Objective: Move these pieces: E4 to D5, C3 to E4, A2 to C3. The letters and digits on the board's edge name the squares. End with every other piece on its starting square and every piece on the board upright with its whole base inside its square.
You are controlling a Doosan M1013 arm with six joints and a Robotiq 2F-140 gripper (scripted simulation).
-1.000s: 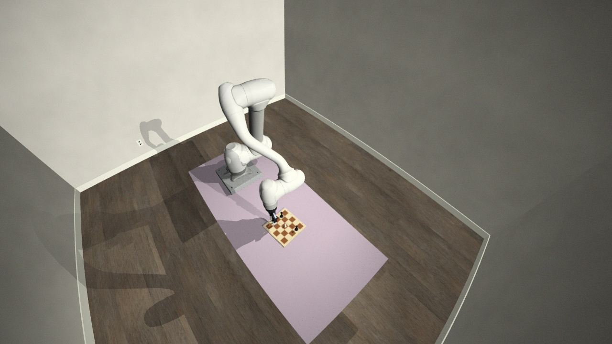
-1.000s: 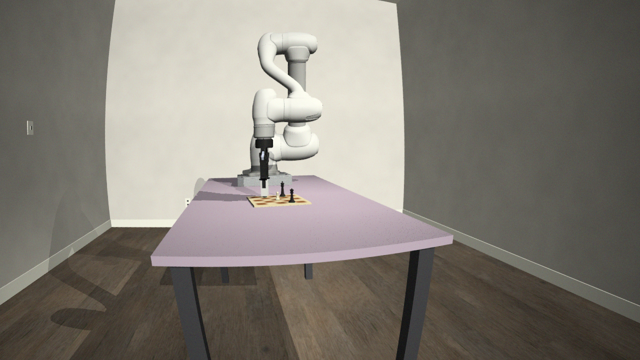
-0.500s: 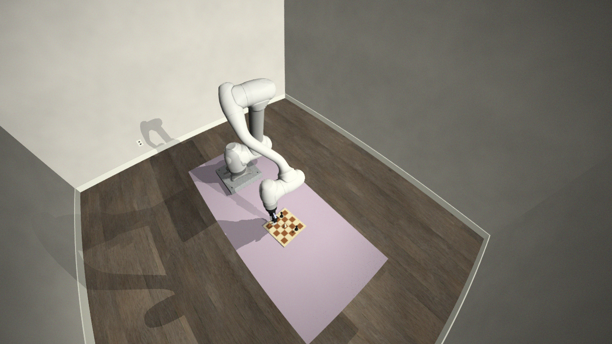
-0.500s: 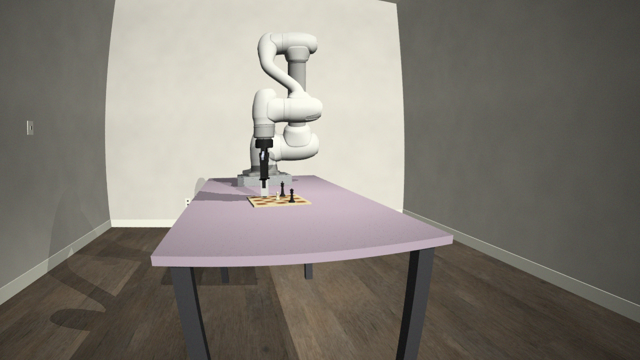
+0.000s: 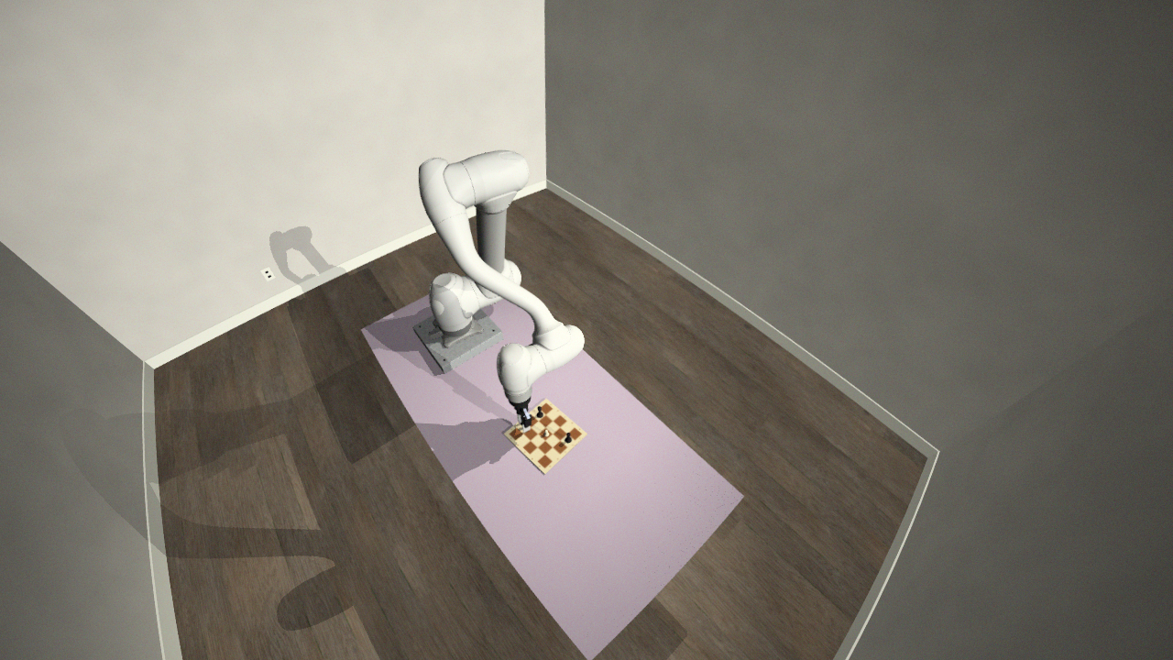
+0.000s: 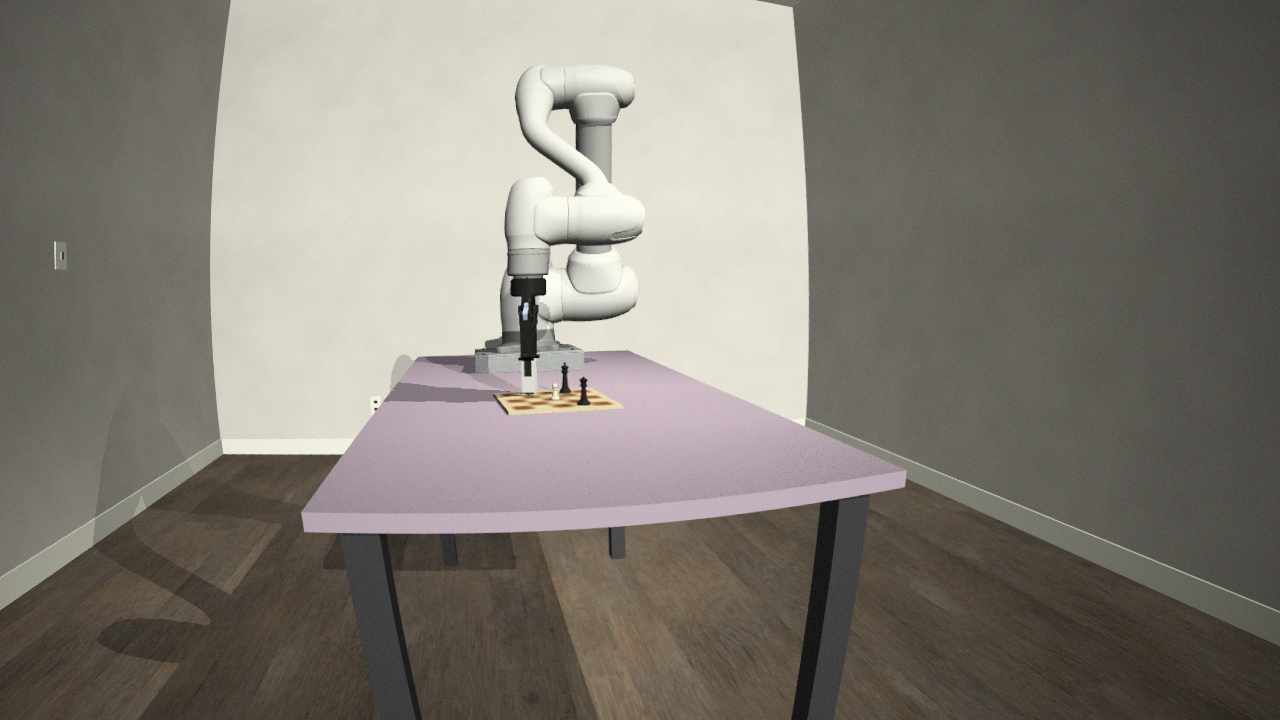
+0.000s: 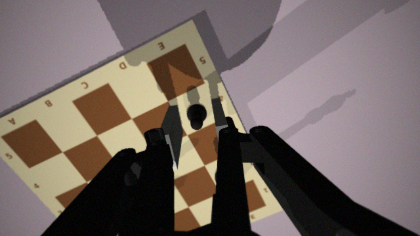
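Now: the black pawn 30 mm below my hand. The rest, counted from my hand: white pawn: 70 mm ahead, 50 mm to the left, 30 mm below; then chessboard: 70 mm ahead, 50 mm to the left, 40 mm below; then tall black piece: 70 mm to the left, 10 mm below, 10 mm behind.
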